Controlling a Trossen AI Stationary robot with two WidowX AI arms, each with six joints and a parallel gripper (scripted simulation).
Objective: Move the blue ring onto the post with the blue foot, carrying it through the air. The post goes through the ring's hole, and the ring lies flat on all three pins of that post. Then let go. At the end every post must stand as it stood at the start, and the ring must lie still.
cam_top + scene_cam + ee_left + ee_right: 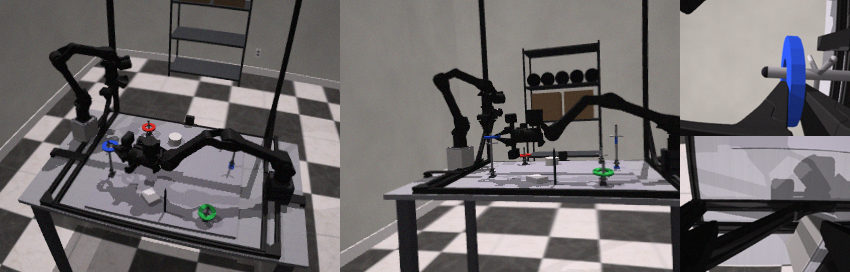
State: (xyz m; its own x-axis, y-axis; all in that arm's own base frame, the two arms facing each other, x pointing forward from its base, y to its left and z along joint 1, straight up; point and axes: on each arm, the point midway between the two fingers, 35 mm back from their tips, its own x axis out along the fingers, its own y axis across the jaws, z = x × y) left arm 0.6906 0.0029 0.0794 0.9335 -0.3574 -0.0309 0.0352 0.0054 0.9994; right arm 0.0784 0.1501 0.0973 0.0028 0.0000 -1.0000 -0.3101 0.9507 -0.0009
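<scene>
My right hand is 330 mm short of the blue ring, 190 mm to the right of it and 30 mm above it. Also, from my right hand: white block: 400 mm to the left, 380 mm ahead, 200 mm below.
</scene>
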